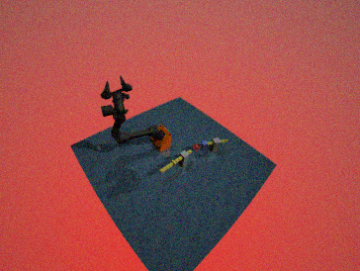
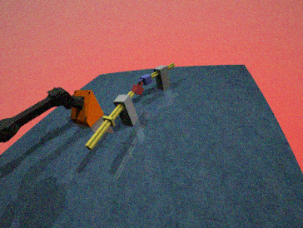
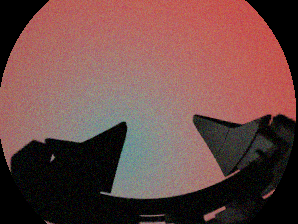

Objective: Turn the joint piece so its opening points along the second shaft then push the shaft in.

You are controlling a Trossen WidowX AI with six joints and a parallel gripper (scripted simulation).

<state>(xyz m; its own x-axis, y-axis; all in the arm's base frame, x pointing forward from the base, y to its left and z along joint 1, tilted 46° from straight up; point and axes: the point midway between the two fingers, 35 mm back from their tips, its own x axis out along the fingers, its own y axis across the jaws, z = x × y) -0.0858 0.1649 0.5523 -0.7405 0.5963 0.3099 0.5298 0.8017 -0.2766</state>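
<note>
Now: the red square joint piece 54 cm below my gripper tip, 46 cm to the left of it and 36 cm ahead of it.
</note>
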